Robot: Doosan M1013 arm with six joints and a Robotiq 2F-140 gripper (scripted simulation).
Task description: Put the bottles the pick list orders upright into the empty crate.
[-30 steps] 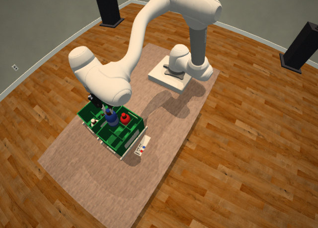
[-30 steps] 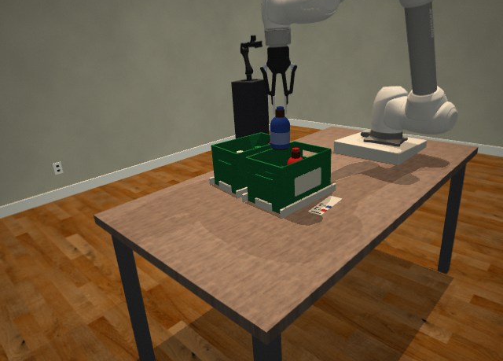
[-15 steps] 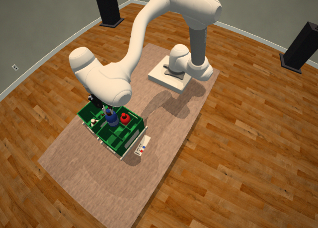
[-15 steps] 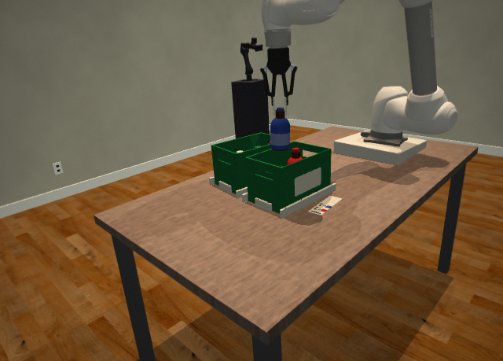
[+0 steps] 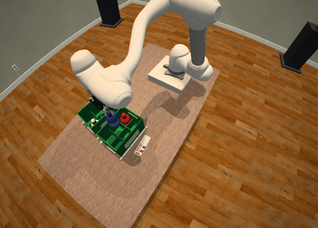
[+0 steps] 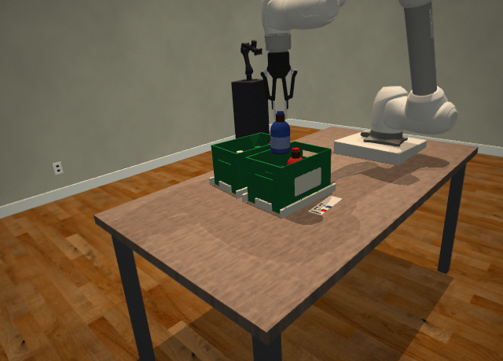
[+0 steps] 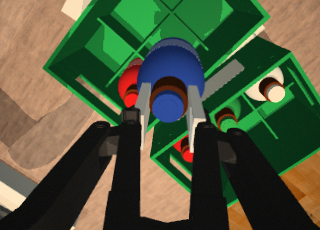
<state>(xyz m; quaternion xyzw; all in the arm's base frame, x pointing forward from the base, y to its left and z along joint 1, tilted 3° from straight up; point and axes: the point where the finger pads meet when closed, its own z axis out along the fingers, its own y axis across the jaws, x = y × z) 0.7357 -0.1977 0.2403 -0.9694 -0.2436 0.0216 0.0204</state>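
Now: the blue-label bottle 8 cm below my hand. From my hand the other things lie so: white-label bottle (4 cm ahead, 17 cm to the right, 25 cm below); then pick list (2 cm ahead, 19 cm to the left, 33 cm below); then green-label bottle (4 cm behind, 14 cm to the right, 25 cm below).
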